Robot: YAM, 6 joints.
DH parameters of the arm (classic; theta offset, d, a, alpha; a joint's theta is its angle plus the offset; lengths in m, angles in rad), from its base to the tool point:
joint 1: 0 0.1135 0.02 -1.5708
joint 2: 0 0 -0.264 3.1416
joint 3: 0.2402 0 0.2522 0
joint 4: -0.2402 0 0.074 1.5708
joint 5: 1.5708 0 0 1.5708
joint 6: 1.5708 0.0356 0 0
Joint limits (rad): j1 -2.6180..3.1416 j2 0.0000..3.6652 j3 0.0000..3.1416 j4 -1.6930..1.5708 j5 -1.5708..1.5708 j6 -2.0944..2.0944
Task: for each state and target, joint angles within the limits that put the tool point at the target. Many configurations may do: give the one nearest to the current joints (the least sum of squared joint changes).
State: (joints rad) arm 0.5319 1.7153 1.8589 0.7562 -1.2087 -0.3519
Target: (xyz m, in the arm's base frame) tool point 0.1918 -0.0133 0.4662
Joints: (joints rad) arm -0.2519 1.0463 1.0801 0.7295 -1.3749 -0.3519
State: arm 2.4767 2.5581 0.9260 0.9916 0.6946 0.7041
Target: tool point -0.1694 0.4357 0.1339
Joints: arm 1.9912 2.2760 1.2304 1.0577 0.7078 0.7041
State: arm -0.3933 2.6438 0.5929 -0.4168 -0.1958 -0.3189
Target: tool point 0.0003 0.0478 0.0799
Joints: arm -1.1086 2.7938 0.0000 -0.5080 -0.6514 -0.3189
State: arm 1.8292 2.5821 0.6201 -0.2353 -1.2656 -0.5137
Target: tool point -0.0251 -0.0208 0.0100
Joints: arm 1.9729 2.8484 0.1686 -0.2748 -1.0707 -0.5137
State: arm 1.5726 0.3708 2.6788 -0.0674 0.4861 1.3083
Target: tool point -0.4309 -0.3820 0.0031
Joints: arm 0.6831 0.0000 3.1416 0.5282 0.7519 1.3083
